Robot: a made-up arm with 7 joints. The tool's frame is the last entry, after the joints.
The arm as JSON. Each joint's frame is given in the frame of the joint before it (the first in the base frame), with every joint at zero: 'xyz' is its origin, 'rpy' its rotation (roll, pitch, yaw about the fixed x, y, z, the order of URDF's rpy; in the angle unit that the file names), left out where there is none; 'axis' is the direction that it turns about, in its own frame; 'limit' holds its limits. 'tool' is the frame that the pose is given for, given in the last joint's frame.
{
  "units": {
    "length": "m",
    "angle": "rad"
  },
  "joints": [
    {
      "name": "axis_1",
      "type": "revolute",
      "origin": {
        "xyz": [
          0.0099,
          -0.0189,
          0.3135
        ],
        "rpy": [
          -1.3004,
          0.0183,
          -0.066
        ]
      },
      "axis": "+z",
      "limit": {
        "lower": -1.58,
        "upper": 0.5
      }
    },
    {
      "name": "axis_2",
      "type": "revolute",
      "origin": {
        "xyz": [
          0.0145,
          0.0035,
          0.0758
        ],
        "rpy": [
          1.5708,
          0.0,
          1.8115
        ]
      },
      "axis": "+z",
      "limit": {
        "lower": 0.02,
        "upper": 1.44
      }
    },
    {
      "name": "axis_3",
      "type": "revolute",
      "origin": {
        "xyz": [
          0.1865,
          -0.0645,
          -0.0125
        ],
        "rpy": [
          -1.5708,
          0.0,
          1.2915
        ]
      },
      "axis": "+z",
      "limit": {
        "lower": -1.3,
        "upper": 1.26
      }
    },
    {
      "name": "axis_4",
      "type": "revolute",
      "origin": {
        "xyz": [
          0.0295,
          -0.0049,
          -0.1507
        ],
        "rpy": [
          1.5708,
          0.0,
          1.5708
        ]
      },
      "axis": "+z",
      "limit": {
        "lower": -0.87,
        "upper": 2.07
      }
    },
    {
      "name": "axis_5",
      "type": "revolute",
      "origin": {
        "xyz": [
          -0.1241,
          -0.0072,
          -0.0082
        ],
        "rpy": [
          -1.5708,
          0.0,
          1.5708
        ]
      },
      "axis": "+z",
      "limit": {
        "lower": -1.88,
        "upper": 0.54
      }
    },
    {
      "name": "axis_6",
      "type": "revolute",
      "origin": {
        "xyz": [
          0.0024,
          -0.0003,
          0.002
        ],
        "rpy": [
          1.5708,
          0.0,
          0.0
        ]
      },
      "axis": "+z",
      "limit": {
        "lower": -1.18,
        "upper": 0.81
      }
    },
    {
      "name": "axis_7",
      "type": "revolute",
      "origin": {
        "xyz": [
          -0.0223,
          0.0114,
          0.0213
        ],
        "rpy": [
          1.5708,
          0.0,
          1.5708
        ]
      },
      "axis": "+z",
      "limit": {
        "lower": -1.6,
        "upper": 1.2
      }
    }
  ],
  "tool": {
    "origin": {
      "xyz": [
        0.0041,
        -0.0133,
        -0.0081
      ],
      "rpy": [
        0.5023,
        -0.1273,
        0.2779
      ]
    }
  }
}
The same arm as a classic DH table. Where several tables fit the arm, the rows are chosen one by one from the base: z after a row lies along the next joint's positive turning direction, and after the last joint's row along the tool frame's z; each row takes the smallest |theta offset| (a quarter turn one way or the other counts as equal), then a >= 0, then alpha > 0; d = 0 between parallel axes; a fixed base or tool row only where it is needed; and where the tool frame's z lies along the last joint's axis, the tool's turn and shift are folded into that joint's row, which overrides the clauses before.
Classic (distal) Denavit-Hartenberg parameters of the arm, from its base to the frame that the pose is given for. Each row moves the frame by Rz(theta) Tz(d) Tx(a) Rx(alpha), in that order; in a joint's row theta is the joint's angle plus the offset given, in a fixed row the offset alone. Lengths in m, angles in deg.
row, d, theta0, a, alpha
base (fixed), 0.3185, -4.07, 0.0112, -74.51
axis_1, 0.0570, -75.12, 0.0001, -90.00
axis_2, 0.0024, 73.99, 0.0106, 90.00
axis_3, -0.3478, 90.00, 0.0049, -90.00
axis_4, 0.0213, 90.00, 0.0072, 90.00
axis_5, 0.1261, 0.00, -0.0024, -90.00
axis_6, 0.0216, -90.00, 0.0114, 90.00
axis_7, -0.0541, 2.90, 0.0034, 29.61
tool (fixed), 0.0273, 14.89, 0.0000, 0.00
Joint limits (deg, base to tool): -90.53..28.65 1.15..82.51 -74.48..72.19 -49.85..118.60 -107.72..30.94 -67.61..46.41 -91.67..68.75

